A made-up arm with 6 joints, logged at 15 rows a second.
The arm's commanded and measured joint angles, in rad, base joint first. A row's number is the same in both.
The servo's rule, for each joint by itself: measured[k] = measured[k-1] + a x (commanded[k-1-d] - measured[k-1]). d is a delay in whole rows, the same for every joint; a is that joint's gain. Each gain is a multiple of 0.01, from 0.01 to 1. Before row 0 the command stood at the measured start. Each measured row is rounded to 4 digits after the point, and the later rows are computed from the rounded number. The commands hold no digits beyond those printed.
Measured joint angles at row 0:
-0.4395, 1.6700, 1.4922, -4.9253, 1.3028, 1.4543
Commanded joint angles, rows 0 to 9:
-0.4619, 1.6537, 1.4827, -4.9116, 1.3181, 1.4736
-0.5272, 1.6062, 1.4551, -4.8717, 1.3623, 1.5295
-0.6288, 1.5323, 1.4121, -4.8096, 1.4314, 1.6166
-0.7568, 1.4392, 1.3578, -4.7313, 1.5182, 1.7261
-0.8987, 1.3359, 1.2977, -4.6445, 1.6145, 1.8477
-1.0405, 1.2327, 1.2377, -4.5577, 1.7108, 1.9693
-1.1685, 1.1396, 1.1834, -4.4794, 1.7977, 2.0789
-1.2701, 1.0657, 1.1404, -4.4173, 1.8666, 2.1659
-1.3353, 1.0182, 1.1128, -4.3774, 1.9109, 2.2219
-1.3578, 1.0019, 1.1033, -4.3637, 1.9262, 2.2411
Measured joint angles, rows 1 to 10:
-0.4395, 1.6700, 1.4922, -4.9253, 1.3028, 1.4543
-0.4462, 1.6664, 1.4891, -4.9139, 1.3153, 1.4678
-0.4705, 1.6532, 1.4779, -4.8789, 1.3538, 1.5110
-0.5180, 1.6266, 1.4562, -4.8214, 1.4174, 1.5849
-0.5896, 1.5854, 1.4237, -4.7466, 1.5001, 1.6837
-0.6823, 1.5305, 1.3821, -4.6619, 1.5939, 1.7985
-0.7898, 1.4650, 1.3344, -4.5754, 1.6898, 1.9181
-0.9034, 1.3934, 1.2846, -4.4957, 1.7783, 2.0307
-1.0134, 1.3213, 1.2370, -4.4306, 1.8507, 2.1253
-1.1100, 1.2546, 1.1960, -4.3864, 1.9001, 2.1929
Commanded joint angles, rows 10 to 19:
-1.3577, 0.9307, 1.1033, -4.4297, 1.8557, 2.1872
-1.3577, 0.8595, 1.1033, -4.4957, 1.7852, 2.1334
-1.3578, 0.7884, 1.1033, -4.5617, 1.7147, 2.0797
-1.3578, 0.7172, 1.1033, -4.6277, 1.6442, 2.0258
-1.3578, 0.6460, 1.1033, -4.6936, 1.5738, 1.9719
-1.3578, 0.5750, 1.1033, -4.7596, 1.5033, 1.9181
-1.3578, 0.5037, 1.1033, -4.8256, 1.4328, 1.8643
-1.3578, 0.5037, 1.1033, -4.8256, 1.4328, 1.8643
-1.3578, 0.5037, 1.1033, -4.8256, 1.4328, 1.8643
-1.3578, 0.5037, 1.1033, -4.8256, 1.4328, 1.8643
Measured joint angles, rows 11 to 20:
-1.1843, 1.1990, 1.1654, -4.3676, 1.9215, 2.2266
-1.2363, 1.1400, 1.1449, -4.4191, 1.8675, 2.1990
-1.2727, 1.0783, 1.1312, -4.4827, 1.8000, 2.1531
-1.2982, 1.0145, 1.1220, -4.5483, 1.7301, 2.1017
-1.3161, 0.9491, 1.1158, -4.6142, 1.6597, 2.0486
-1.3286, 0.8824, 1.1117, -4.6801, 1.5893, 1.9949
-1.3374, 0.8148, 1.1089, -4.7461, 1.5188, 1.9411
-1.3435, 0.7464, 1.1071, -4.8121, 1.4483, 1.8873
-1.3478, 0.6930, 1.1058, -4.8233, 1.4356, 1.8712
-1.3508, 0.6514, 1.1050, -4.8252, 1.4333, 1.8664

